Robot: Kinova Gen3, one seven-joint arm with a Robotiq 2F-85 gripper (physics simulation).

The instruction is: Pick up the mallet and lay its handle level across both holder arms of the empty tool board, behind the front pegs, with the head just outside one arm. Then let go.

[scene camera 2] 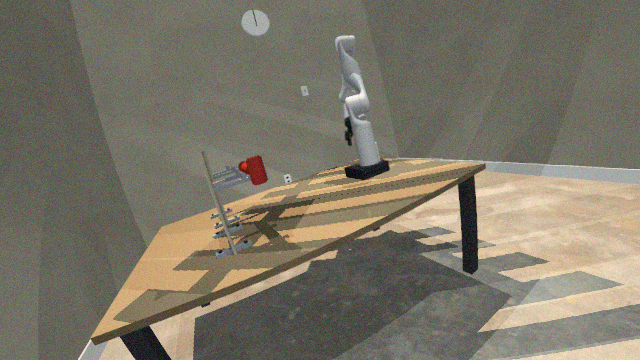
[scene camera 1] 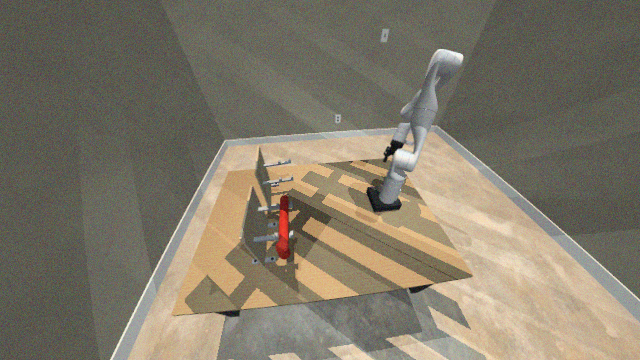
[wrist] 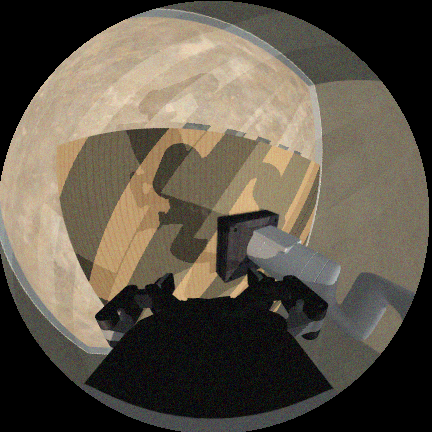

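The red mallet [scene camera 1: 284,220] [scene camera 2: 257,170] lies across both holder arms of the nearer tool board [scene camera 1: 253,220] [scene camera 2: 217,198]. Its handle looks about level and crosses the farther arm [scene camera 1: 265,209] and the nearer arm [scene camera 1: 264,239]. The arm tips show just beyond the handle, on the side away from the board. The head is at the near end, just outside the nearer arm; the small pegs are hard to make out. My gripper [scene camera 1: 386,157] [scene camera 2: 349,141] [wrist: 209,279] is open and empty, far from the mallet, above the table close to the robot's base. The mallet does not show in the wrist view.
A second board [scene camera 1: 260,170] with its own pair of arms stands behind the first in scene camera 1. Metal feet [scene camera 2: 235,248] hold the boards upright on the wooden table [scene camera 1: 340,280] [scene camera 2: 165,270]. The black robot base [scene camera 1: 384,201] [scene camera 2: 366,170] [wrist: 227,250] stands beside the gripper.
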